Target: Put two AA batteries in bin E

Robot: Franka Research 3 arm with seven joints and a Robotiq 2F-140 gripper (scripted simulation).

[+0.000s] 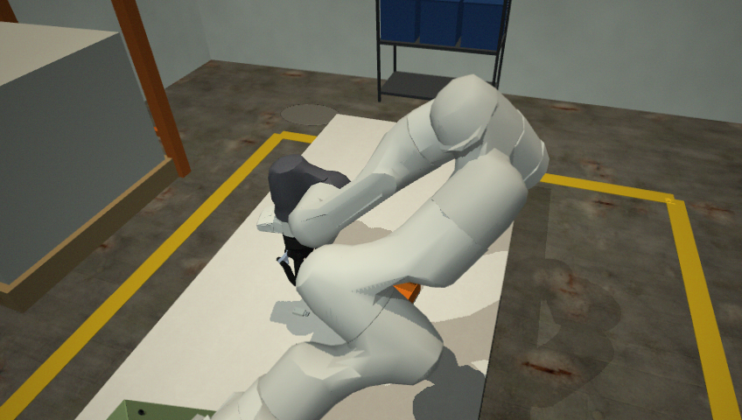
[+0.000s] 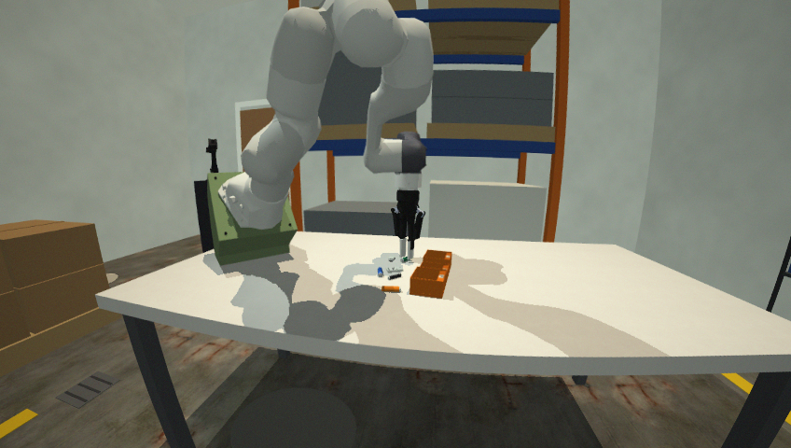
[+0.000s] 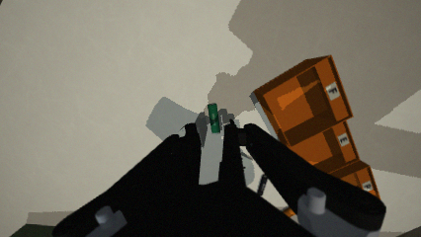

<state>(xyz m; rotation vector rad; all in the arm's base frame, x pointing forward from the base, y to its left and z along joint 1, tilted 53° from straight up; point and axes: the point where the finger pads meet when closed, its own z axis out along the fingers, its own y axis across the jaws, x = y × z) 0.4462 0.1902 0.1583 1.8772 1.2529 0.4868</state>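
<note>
The green AA battery is 4 cm below my hand. Also, from my hand: blue battery: 13 cm to the right, 8 cm behind, 4 cm below; then white part: 5 cm behind, 4 cm below; then domino: 10 cm to the right, 4 cm below, 4 cm behind.
</note>
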